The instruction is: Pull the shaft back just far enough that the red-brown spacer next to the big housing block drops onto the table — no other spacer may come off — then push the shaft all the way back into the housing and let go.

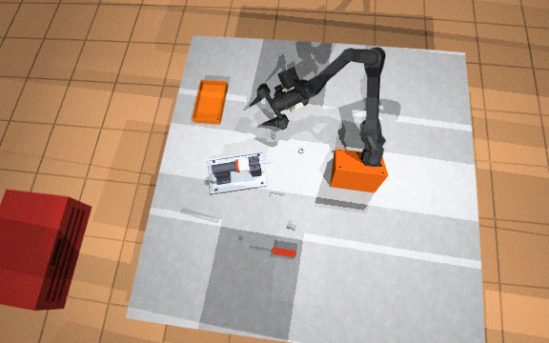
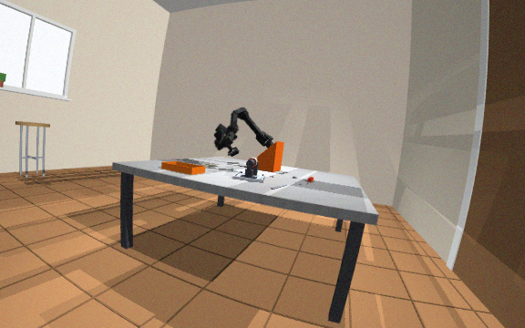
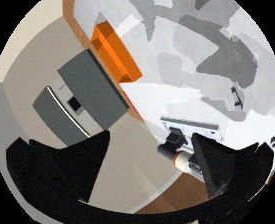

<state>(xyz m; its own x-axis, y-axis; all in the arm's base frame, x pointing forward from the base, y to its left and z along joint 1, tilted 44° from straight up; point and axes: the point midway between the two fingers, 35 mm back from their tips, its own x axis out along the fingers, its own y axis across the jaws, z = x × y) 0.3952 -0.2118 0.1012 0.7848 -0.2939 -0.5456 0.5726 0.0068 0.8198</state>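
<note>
Now: the shaft 20 mm ahead of my gripper tip, 190 mm to the left of it and 40 mm below it. The rest, counted from my gripper tip: red-brown spacer: 70 mm ahead, 200 mm to the left, 40 mm below; orange tray: 220 mm ahead, 130 mm to the right, 110 mm below; cream pad: 150 mm behind, 150 mm to the right, 120 mm below.
</note>
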